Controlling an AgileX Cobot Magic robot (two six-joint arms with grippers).
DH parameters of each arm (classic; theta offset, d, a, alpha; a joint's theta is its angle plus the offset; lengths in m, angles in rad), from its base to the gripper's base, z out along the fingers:
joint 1: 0 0.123 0 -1.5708
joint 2: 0.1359 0 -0.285 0
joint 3: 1.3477 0 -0.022 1.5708
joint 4: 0 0.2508 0 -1.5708
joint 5: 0 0 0.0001 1.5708
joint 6: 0 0.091 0 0
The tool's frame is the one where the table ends.
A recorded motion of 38 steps. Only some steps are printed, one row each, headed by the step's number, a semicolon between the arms.
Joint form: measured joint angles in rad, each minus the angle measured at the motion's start. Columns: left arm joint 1, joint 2, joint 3, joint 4, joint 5, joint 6; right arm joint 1, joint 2, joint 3, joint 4, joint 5, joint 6.
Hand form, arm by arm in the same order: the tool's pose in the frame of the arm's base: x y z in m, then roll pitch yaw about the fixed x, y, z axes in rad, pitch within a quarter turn. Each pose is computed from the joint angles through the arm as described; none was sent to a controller.
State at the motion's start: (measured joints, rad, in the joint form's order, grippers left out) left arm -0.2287 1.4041 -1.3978 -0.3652 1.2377 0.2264; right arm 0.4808 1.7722 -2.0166 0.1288 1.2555 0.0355
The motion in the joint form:
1: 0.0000 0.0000 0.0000 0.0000 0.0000 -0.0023; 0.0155 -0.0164 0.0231 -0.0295 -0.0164 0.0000
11: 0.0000 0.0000 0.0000 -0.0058 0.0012 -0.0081; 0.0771 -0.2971 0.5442 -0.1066 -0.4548 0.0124
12: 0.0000 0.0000 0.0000 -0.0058 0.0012 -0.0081; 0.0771 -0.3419 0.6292 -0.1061 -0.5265 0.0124
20: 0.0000 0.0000 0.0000 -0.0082 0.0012 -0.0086; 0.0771 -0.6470 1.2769 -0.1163 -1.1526 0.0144
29: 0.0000 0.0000 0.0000 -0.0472 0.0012 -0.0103; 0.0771 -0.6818 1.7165 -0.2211 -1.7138 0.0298
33: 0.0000 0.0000 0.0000 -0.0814 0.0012 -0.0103; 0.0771 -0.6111 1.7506 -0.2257 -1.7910 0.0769
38: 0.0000 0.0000 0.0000 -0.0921 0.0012 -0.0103; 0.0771 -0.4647 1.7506 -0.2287 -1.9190 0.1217
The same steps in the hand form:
1: 0.2613 -0.0924 0.3724 -2.8432 0.4672 2.8077; 0.3265 0.1865 0.4226 2.9960 0.6500 -2.7303
11: 0.2611 -0.0928 0.3725 -2.8339 0.4649 2.8160; 0.2776 0.1749 0.3911 3.0532 0.8514 -2.6799
12: 0.2611 -0.0928 0.3725 -2.8339 0.4649 2.8160; 0.2696 0.1699 0.3835 3.0474 0.8827 -2.6859
20: 0.2611 -0.0930 0.3726 -2.8310 0.4650 2.8175; 0.2061 0.1288 0.3061 2.9945 1.1650 -2.7421
29: 0.2603 -0.0960 0.3739 -2.7869 0.4678 2.8356; 0.1655 0.1077 0.2236 -3.1127 1.3244 -2.5118
33: 0.2596 -0.0986 0.3751 -2.7487 0.4702 2.8501; 0.1670 0.1095 0.2066 2.9903 1.2934 -2.6896
38: 0.2593 -0.0994 0.3755 -2.7368 0.4708 2.8547; 0.1783 0.1179 0.1874 2.8308 1.2629 -2.8446

